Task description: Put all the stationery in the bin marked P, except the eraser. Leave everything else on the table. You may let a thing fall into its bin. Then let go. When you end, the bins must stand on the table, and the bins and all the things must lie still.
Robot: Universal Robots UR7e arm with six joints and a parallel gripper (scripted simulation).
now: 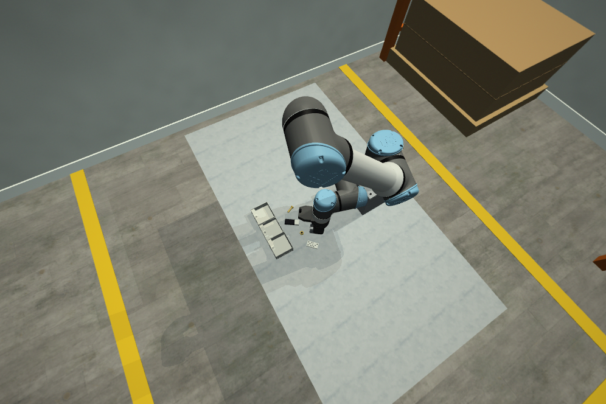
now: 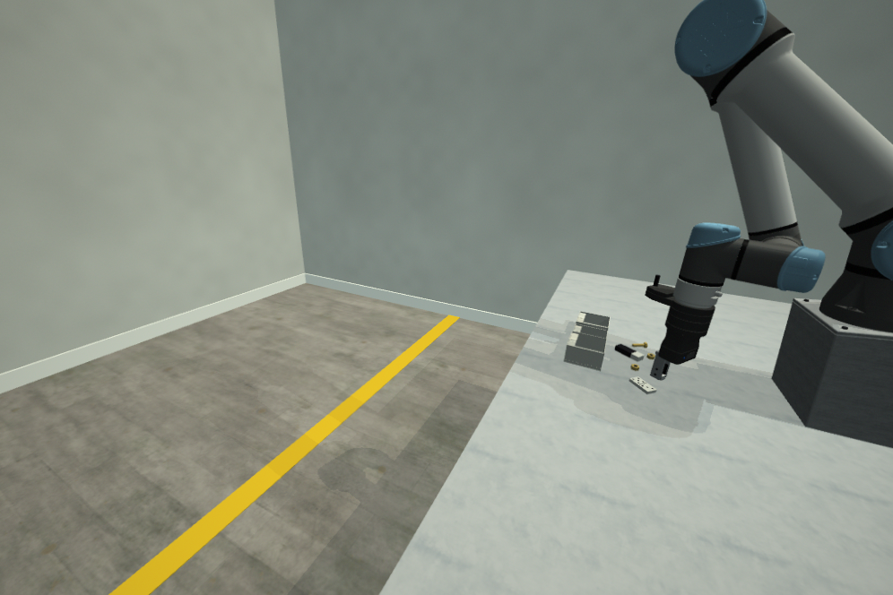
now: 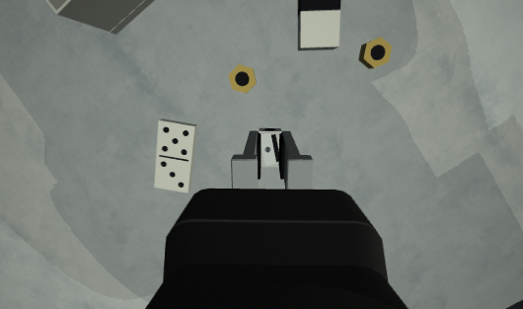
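Now: hand 20 mm short of the white domino, 60 mm to the right of it and 10 mm above it. The rest, counted from my hand: grey pencil sharpener: 10 mm below; black-and-white eraser: 70 mm ahead, 60 mm to the right, 10 mm below; brass bolt: 50 mm ahead, 130 mm to the right, 10 mm below.
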